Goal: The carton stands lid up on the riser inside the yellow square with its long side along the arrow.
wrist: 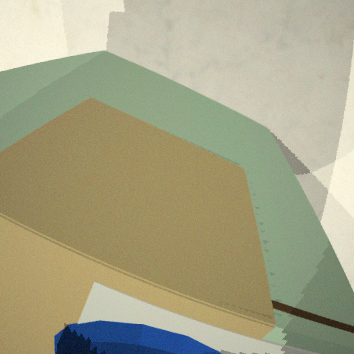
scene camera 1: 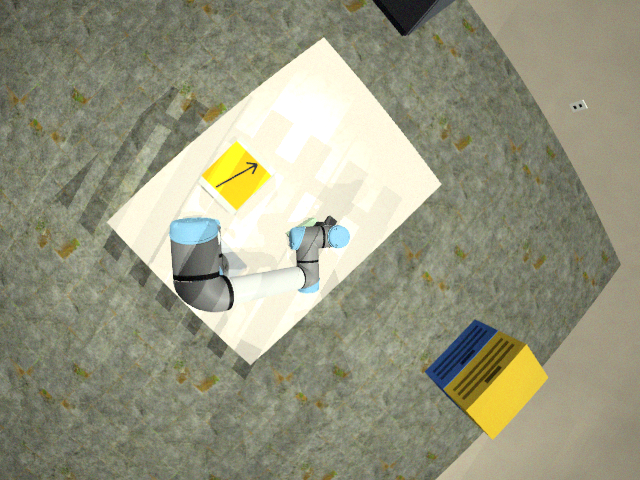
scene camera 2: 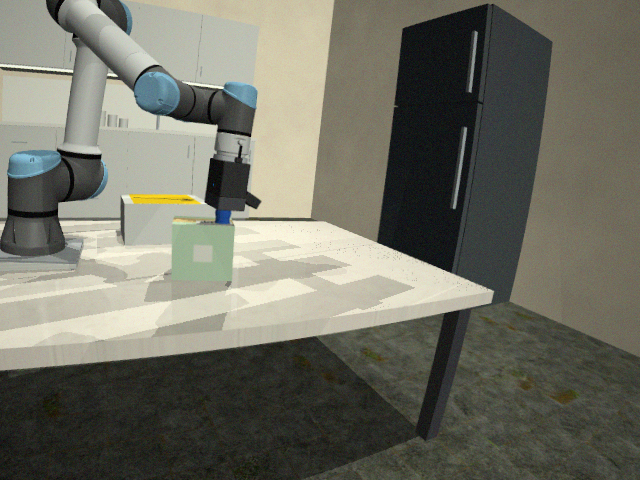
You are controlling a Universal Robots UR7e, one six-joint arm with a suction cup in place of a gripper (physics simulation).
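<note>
The pale green carton (scene camera 2: 203,252) (scene camera 1: 308,222) stands on the table (scene camera 2: 328,290) (scene camera 1: 375,157), its tan lid (wrist: 140,197) facing up. My blue suction cup (scene camera 2: 223,216) (wrist: 133,338) sits pressed on the lid near one edge, and the carton rests on the table top. In the overhead view the wrist hides most of the carton. The grey riser (scene camera 2: 147,224) stands behind and to the left of the carton. On it lies the yellow square (scene camera 1: 247,188) (scene camera 2: 161,199) with a black arrow (scene camera 1: 237,174).
The arm's base (scene camera 1: 196,262) stands at the table's near-left side, beside the riser. A black fridge (scene camera 2: 461,143) (scene camera 1: 409,11) stands off the table's far end. A yellow and blue box (scene camera 1: 490,376) lies on the floor away from the table.
</note>
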